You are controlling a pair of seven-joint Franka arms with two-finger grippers.
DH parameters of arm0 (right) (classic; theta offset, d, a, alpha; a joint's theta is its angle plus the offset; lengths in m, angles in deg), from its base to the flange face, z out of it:
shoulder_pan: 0 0.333 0 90
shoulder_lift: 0 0 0 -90
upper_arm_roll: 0 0.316 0.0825 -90
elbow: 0 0 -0.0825 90
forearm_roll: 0 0.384 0 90
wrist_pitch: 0 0 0.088 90
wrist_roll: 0 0.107 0 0
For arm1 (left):
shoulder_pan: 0 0.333 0 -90
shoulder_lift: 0 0 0 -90
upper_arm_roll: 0 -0.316 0.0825 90
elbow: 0 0 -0.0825 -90
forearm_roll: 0 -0.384 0 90
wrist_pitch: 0 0 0.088 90
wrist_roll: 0 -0.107 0 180
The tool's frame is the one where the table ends.
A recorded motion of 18 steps. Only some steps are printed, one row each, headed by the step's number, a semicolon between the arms.
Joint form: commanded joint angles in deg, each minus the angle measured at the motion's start. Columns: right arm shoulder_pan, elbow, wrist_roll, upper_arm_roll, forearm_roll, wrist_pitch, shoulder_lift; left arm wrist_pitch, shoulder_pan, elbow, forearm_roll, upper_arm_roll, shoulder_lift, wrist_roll.
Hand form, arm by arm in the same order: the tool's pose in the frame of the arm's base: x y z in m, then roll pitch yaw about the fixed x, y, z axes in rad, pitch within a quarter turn. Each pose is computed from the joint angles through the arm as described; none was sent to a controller.
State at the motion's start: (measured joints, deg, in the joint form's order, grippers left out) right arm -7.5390 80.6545 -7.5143 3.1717 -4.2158 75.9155 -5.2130; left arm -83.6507 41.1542 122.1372 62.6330 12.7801 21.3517 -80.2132
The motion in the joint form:
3: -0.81 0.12 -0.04 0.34 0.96 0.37 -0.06; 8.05 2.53 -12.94 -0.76 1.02 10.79 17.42
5: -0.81 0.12 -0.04 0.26 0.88 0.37 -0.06; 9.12 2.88 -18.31 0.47 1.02 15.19 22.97
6: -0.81 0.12 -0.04 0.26 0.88 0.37 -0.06; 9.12 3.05 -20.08 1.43 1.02 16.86 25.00
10: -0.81 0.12 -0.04 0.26 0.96 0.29 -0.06; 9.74 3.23 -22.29 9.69 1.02 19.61 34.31
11: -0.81 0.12 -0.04 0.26 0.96 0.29 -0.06; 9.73 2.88 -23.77 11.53 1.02 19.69 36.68
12: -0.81 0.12 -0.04 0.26 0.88 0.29 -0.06; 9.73 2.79 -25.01 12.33 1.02 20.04 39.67
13: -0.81 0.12 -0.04 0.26 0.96 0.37 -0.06; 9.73 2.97 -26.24 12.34 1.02 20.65 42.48
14: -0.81 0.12 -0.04 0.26 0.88 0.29 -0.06; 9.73 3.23 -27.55 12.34 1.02 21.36 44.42
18: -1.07 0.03 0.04 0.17 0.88 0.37 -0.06; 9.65 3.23 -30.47 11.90 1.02 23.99 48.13
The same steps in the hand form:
3: 0.5544 -0.0558 0.6287 3.1128 0.1752 0.0363; 0.5181 0.1785 0.2475 1.5592 -0.1879 0.0235
5: 0.5543 -0.0568 0.6287 3.1112 0.1754 0.0346; 0.5364 0.1949 0.2397 1.5273 -0.1192 0.0491
6: 0.5543 -0.0568 0.6287 3.1112 0.1754 0.0346; 0.5429 0.2012 0.2351 1.5132 -0.0921 0.0689
10: 0.5541 -0.0566 0.6286 3.1128 0.1766 0.0349; 0.5608 0.2098 0.2339 1.4024 0.0455 0.1639
11: 0.5541 -0.0566 0.6286 3.1128 0.1766 0.0349; 0.5707 0.2127 0.2440 1.3909 0.0591 0.1782
12: 0.5541 -0.0567 0.6286 3.1114 0.1768 0.0346; 0.5766 0.2164 0.2489 1.3860 0.0937 0.1805
13: 0.5543 -0.0566 0.6287 3.1127 0.1752 0.0349; 0.5798 0.2220 0.2499 1.3874 0.1313 0.1784
14: 0.5541 -0.0567 0.6286 3.1114 0.1768 0.0346; 0.5828 0.2286 0.2504 1.3887 0.1542 0.1808
18: 0.5540 -0.0601 0.6294 3.1107 0.1738 0.0270; 0.5897 0.2361 0.2399 1.3875 0.2115 0.1729

